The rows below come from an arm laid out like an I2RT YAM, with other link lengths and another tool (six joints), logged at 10 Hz.
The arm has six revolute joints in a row. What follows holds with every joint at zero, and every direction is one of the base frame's.
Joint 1 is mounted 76.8 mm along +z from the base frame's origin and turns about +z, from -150.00 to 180.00 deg.
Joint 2 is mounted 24.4 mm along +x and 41.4 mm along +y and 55.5 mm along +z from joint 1 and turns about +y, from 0.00 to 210.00 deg.
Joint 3 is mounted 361.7 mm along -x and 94.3 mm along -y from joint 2 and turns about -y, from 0.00 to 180.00 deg.
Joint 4 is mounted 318.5 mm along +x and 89.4 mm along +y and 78.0 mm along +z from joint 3 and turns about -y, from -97.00 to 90.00 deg.
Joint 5 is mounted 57.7 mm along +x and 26.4 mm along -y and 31.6 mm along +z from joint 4 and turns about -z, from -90.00 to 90.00 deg.
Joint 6 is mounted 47.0 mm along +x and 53.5 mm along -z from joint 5 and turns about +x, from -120.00 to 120.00 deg.
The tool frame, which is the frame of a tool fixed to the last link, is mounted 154.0 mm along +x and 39.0 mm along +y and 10.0 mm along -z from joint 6; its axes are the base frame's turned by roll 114.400, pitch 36.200 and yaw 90.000 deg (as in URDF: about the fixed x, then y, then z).
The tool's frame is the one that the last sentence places.
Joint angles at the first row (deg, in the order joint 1, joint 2, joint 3, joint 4, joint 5, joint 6):
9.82 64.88 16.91 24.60 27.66 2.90
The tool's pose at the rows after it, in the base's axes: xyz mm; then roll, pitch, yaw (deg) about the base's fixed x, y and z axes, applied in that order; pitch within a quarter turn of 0, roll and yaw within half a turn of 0:
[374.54, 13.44, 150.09, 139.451, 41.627, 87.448]
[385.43, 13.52, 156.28, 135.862, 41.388, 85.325]
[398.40, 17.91, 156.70, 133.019, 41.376, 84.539]
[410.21, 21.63, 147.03, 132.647, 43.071, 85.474]
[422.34, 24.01, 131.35, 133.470, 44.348, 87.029]
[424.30, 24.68, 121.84, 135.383, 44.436, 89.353]
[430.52, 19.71, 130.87, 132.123, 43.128, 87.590]
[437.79, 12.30, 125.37, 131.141, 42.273, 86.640]
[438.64, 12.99, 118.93, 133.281, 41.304, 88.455]
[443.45, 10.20, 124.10, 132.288, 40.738, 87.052]
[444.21, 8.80, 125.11, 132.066, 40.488, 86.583]
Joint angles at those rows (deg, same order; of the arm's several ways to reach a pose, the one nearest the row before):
9.45 66.81 16.49 29.39 27.62 1.80
8.86 69.01 16.40 34.67 26.94 1.10
8.69 72.86 16.36 41.06 25.87 0.16
8.65 77.82 16.51 46.67 25.13 -2.02
8.27 83.59 16.95 51.81 24.10 -3.60
7.53 85.19 17.12 52.01 22.39 -3.95
5.50 85.52 17.15 54.72 19.71 -3.64
3.64 88.60 17.23 58.41 18.00 -3.25
3.20 88.97 17.80 56.45 16.93 -2.31
2.96 89.03 18.55 56.38 17.30 -1.67
2.83 89.03 18.66 56.38 17.43 -1.39

